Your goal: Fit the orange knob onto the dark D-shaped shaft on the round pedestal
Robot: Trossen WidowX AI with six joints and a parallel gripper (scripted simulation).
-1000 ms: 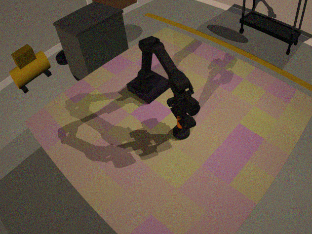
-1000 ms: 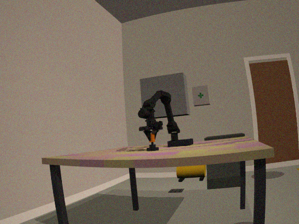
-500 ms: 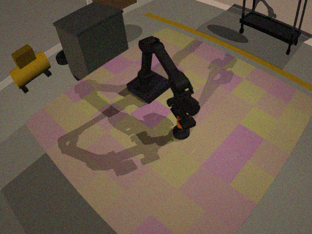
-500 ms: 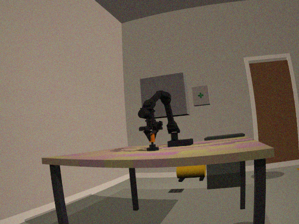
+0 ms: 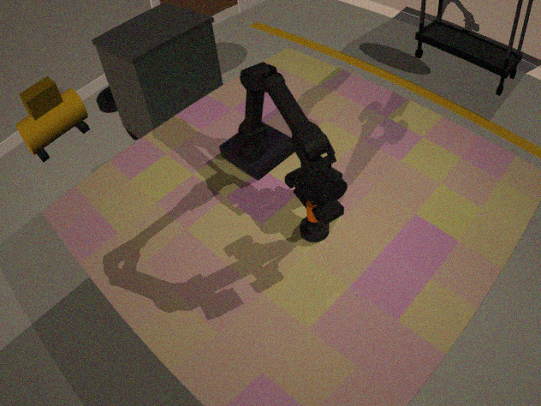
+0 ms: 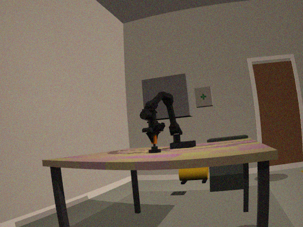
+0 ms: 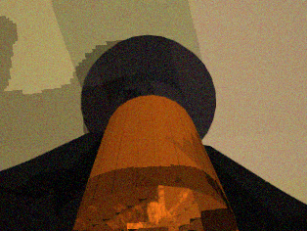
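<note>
Now: the orange knob 20 mm above my gripper tip. Also, from my gripper tip: D-shaped shaft 40 mm below.
</note>
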